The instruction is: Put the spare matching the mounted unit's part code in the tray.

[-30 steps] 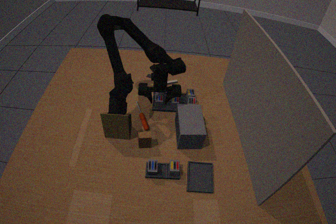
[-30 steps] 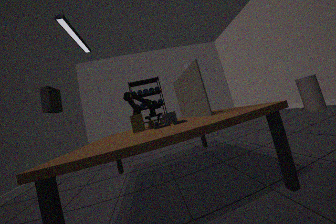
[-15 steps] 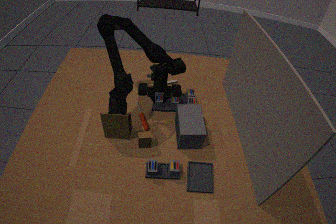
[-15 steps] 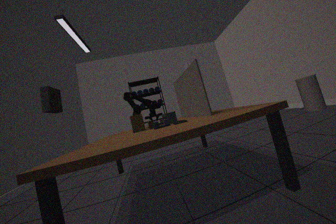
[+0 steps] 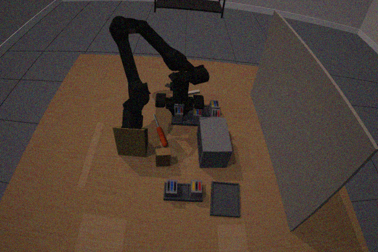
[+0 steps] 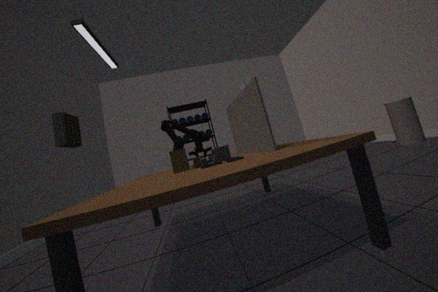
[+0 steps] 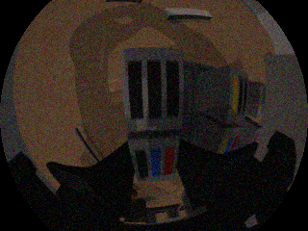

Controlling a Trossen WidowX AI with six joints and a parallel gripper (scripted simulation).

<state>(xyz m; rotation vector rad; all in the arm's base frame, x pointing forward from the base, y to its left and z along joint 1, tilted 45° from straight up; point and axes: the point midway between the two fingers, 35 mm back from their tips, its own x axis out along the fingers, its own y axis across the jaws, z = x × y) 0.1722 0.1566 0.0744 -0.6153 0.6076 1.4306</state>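
Right now the flat grey tray is 370 mm to the right of my gripper tip, 150 mm ahead of it and 10 mm below it. From my gripper tip the other things lie so: grey panel: 370 mm ahead, 210 mm above, 160 mm to the right; small brown block: 220 mm to the right, 60 mm behind, 20 mm above.
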